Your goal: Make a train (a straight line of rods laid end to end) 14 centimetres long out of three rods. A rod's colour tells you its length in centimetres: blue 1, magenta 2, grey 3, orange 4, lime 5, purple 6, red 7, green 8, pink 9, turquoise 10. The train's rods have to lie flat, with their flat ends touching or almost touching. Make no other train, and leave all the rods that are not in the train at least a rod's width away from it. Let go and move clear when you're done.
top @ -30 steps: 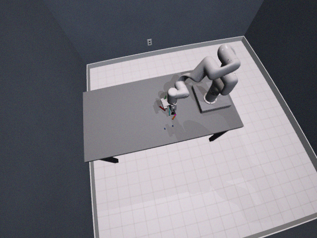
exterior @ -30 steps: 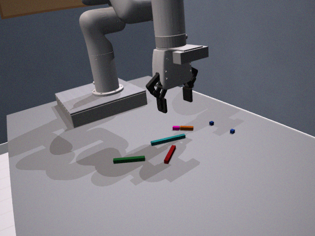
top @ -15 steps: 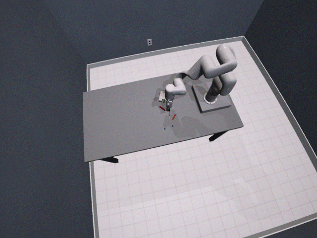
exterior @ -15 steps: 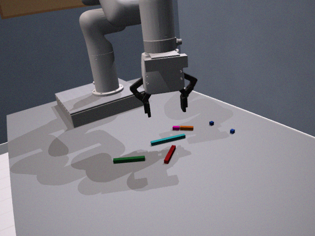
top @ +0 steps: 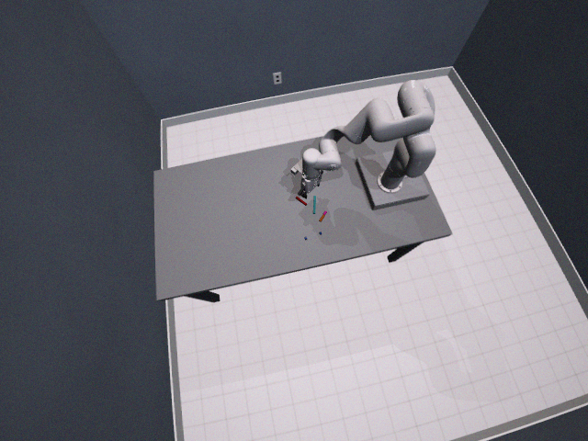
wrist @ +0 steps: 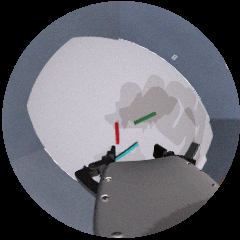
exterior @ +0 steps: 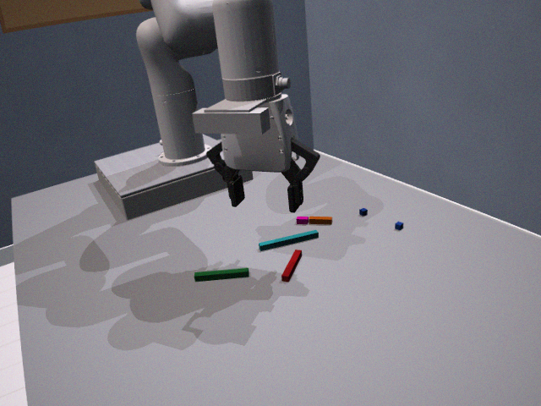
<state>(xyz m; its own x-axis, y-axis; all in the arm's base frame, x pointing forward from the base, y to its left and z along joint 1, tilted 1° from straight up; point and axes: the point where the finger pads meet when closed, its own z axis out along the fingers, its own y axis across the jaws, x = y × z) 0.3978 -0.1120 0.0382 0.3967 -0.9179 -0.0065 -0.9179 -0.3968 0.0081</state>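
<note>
My hand is 2 cm past the green rod, 9 cm to the left of it and 9 cm above it. From my hand the other things lie so: red rod (5 cm ahead, 9 cm below); turquoise rod (1 cm behind, 5 cm to the left, 9 cm below); magenta rod (3 cm behind, 11 cm to the left, 9 cm below).
</note>
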